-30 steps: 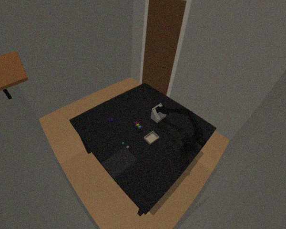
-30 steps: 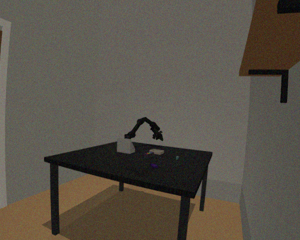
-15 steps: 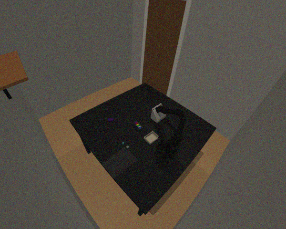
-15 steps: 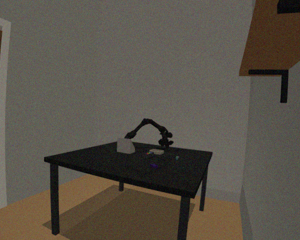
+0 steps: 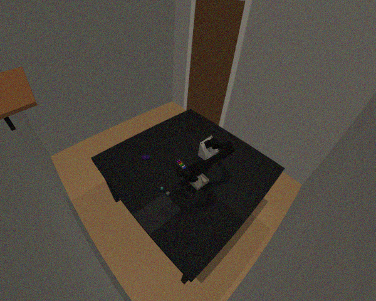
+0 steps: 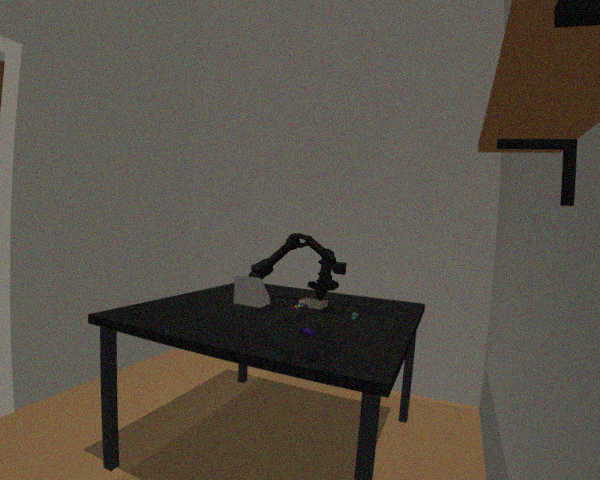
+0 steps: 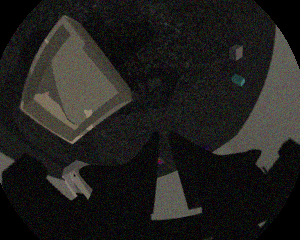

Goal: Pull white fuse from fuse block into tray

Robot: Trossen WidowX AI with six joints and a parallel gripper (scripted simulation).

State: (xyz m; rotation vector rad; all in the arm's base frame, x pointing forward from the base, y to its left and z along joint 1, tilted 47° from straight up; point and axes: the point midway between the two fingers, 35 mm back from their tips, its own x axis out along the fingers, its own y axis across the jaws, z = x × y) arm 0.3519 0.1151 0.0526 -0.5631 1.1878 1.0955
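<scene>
Right now the beige tray is 80 mm behind my gripper tip, 90 mm to the left of it and 60 mm below it. From my gripper tip the other things lie so: teal piece (200 mm ahead, 40 mm to the right, 50 mm below); purple piece (120 mm ahead, 390 mm to the right, 50 mm below).
</scene>
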